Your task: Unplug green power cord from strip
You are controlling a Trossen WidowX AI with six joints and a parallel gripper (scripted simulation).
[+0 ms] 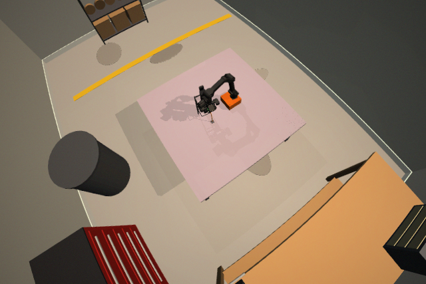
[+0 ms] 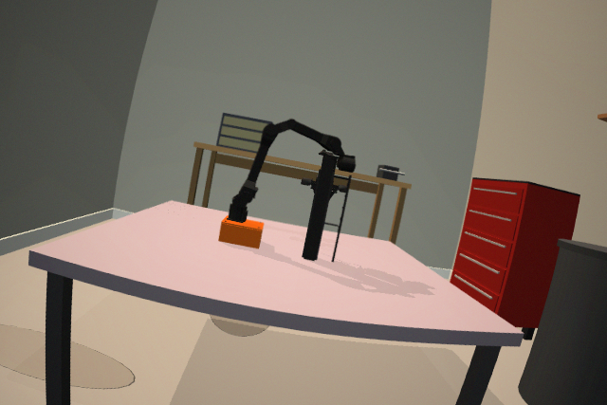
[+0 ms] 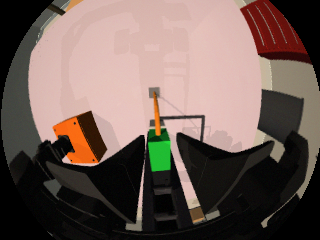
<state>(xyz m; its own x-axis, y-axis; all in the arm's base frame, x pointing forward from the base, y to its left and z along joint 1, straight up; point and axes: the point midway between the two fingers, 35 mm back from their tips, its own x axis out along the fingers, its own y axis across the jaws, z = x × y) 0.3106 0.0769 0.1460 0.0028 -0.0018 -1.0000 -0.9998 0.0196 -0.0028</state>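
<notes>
Right now the green plug is 50 mm to the right of my gripper tip and 10 mm below it.
</notes>
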